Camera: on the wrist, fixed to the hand. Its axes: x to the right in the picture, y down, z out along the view.
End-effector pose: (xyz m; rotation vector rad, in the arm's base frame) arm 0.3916 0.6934 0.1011 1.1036 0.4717 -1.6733
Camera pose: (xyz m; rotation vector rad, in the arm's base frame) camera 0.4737 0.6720 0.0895 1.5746 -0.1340 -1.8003
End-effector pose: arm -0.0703 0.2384 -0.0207 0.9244 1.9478 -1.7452
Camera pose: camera -0.0247 0.2691 -0.0864 1.1879 1.3206 -2.3788
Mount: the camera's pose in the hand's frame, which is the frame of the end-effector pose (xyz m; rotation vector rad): 0.0174 0.0798 -0.0258 0.6550 0.0132 0.0762
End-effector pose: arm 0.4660 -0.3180 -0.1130 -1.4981 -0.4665 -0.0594
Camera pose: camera 0.5142 -0.3315 -0.1825 -0.8692 -0.3688 0.1337
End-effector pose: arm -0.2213 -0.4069 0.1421 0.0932 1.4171 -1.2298
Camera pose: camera -0.1903 -0.3641 0.0747 0.5982 0.9622 -1.5862
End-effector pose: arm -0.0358 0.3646 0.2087 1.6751 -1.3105 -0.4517
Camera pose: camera -0.0546 0.3604 0.2921 2.1341 -1.6128 0.0534
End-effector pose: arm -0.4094 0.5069 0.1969 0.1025 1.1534 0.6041
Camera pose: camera -0.4590 0.5766 0.2018 0.7041 1.3283 0.2724
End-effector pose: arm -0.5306 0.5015 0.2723 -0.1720 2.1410 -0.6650
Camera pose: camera -0.5525 0.5734 0.2312 0.2675 1.8224 -1.2766
